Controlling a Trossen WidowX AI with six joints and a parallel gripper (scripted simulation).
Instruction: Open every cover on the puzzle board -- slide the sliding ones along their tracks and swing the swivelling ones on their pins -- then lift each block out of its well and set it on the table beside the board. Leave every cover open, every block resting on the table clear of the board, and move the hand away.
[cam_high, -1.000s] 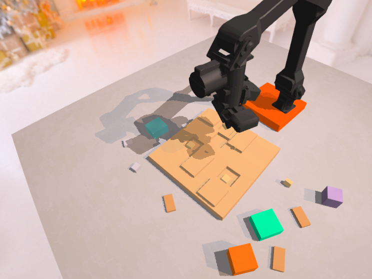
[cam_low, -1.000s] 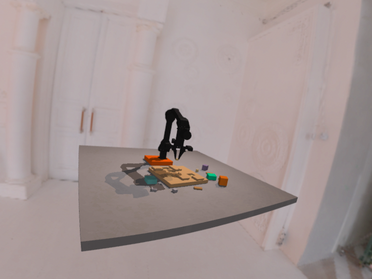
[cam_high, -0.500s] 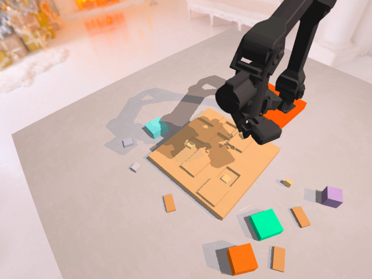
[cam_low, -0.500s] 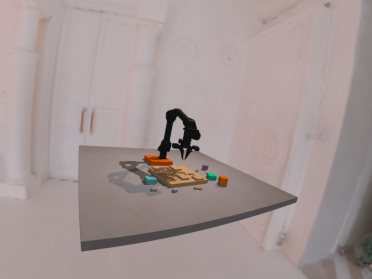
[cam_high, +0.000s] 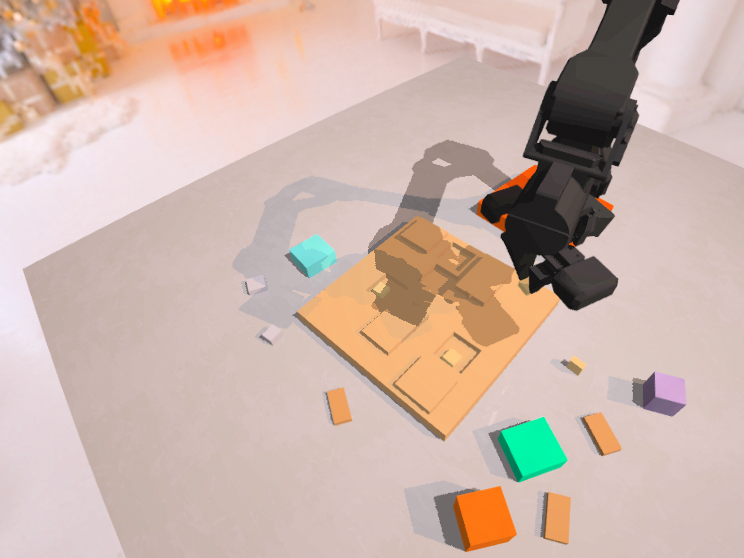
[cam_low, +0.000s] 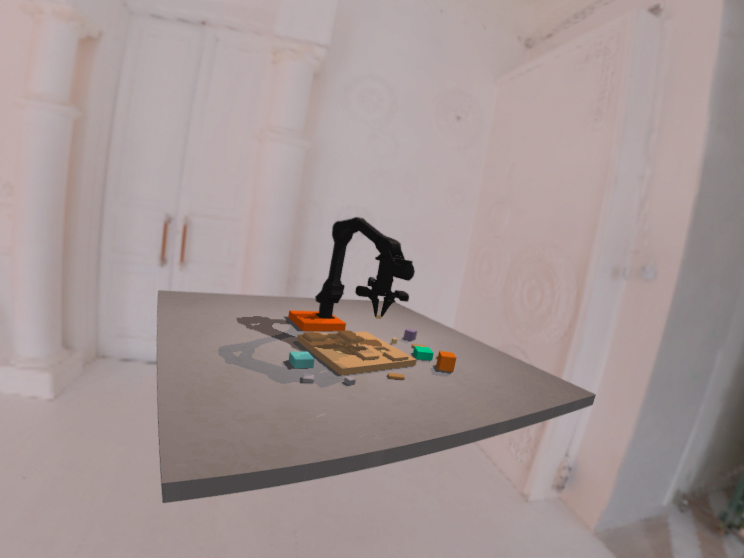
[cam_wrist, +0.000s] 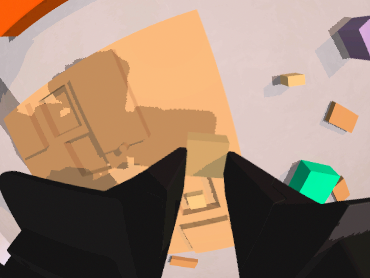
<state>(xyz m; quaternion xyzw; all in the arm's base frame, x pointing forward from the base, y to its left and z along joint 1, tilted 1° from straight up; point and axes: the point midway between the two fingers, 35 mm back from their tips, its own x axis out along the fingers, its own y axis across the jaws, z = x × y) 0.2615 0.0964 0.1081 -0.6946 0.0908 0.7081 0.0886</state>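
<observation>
The purple cube lies 210 mm to the left of my gripper tip, 90 mm below it and 60 mm behind it. From my gripper tip the other things lie so: orange block (230 mm ahead, 150 mm to the left, 90 mm below); cyan block (330 mm to the right, 150 mm ahead, 100 mm below); green block (140 mm to the left, 130 mm ahead, 100 mm below).
</observation>
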